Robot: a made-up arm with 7 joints.
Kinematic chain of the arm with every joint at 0, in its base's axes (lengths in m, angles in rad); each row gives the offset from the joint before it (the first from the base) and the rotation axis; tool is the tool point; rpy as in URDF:
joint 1: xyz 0 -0.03 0.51 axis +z
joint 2: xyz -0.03 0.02 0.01 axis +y
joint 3: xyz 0.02 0 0.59 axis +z
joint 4: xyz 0.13 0.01 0 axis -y
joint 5: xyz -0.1 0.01 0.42 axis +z
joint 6: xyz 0.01 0.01 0 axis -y
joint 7: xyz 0.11 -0.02 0 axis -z
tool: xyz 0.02 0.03 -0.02 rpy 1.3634 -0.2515 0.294
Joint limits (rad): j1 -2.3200..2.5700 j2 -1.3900..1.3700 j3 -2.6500..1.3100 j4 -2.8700..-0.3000 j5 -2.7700..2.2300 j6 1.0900..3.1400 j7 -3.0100..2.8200
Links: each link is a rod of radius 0.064 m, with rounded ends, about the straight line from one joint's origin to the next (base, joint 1, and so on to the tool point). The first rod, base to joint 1, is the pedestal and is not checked.
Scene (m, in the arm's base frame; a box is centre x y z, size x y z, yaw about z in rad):
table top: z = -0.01
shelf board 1: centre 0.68 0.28 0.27 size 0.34 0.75 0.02 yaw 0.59
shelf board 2: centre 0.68 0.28 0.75 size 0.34 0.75 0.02 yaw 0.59
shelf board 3: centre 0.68 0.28 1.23 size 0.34 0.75 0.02 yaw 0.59
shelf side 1: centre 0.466 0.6 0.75 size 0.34 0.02 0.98 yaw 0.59
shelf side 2: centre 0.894 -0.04 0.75 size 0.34 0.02 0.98 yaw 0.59
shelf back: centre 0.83 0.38 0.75 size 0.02 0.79 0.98 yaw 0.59
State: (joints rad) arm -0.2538 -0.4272 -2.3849 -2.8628 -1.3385 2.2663 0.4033
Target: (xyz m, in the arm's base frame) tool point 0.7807 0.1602 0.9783
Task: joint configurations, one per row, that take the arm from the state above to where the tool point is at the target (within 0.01 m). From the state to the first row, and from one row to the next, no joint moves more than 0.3 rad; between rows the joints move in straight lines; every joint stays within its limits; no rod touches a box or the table.
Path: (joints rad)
1: -0.0238 -0.4247 -2.1017 -2.7646 -1.3484 2.3481 0.4067
2: 0.2061 -0.4222 -1.8186 -2.6663 -1.3583 2.4298 0.4102
3: 0.4361 -0.4197 -1.5354 -2.5681 -1.3681 2.5116 0.4136
4: 0.6661 -0.4172 -1.2523 -2.4699 -1.3780 2.5934 0.4170
5: 0.8960 -0.4147 -0.9691 -2.3717 -1.3879 2.6751 0.4205
6: 0.9434 -0.1296 -1.0554 -2.1358 -1.3182 2.5902 0.4510
7: 0.9907 0.1555 -1.1417 -1.8998 -1.2486 2.5053 0.4816
8: 1.0380 0.4406 -1.2279 -1.6639 -1.1789 2.4204 0.5122

